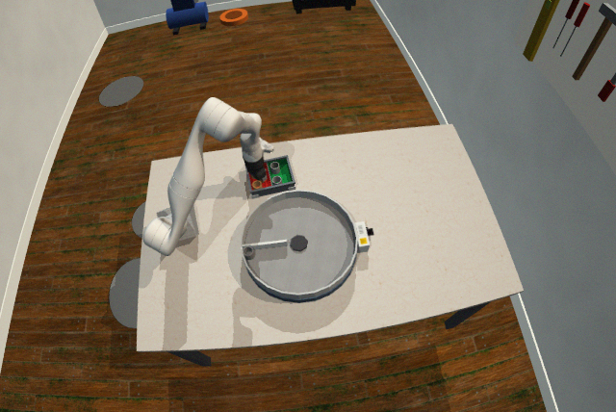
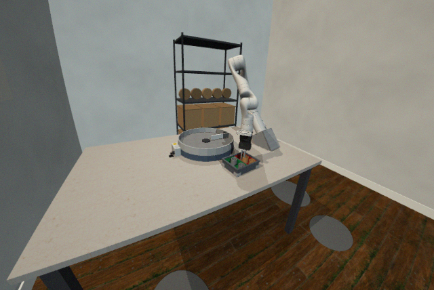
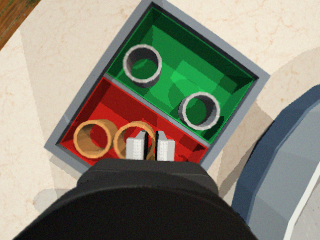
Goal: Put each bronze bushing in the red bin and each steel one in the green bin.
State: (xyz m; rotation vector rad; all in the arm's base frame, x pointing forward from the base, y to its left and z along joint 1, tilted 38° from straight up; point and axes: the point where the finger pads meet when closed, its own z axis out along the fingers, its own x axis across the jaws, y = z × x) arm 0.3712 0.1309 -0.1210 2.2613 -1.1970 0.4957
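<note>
Now: the bin 30 mm ahead of my hand, 10 mm to the left of it and 30 mm below it. Round my hand: grey turntable 80 mm ahead, 330 mm to the right.
</note>
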